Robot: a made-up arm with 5 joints.
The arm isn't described. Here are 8 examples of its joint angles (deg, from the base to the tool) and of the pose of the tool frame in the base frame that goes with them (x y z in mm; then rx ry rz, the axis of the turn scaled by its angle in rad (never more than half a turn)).
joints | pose
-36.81 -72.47 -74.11 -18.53 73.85 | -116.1 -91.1 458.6 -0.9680 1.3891 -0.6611
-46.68 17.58 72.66 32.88 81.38 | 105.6 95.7 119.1 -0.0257 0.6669 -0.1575
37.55 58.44 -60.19 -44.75 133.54 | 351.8 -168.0 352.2 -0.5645 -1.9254 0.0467
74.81 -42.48 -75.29 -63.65 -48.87 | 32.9 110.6 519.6 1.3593 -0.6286 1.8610
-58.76 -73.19 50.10 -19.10 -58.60 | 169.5 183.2 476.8 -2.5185 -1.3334 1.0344
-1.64 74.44 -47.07 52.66 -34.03 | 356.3 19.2 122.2 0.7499 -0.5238 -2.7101
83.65 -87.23 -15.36 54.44 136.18 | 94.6 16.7 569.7 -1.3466 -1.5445 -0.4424
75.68 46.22 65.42 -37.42 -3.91 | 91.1 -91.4 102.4 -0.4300 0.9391 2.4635
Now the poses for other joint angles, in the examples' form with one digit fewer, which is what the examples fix.
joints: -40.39 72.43 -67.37 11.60 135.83
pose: 318 273 240 0.577 -0.833 0.976
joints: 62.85 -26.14 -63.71 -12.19 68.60
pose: 97 -6 611 -0.128 -2.814 0.834
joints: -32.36 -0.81 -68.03 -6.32 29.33
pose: 191 107 594 -2.832 1.209 -0.445
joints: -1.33 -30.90 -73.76 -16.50 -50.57
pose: 43 10 601 -2.504 -0.169 -1.122
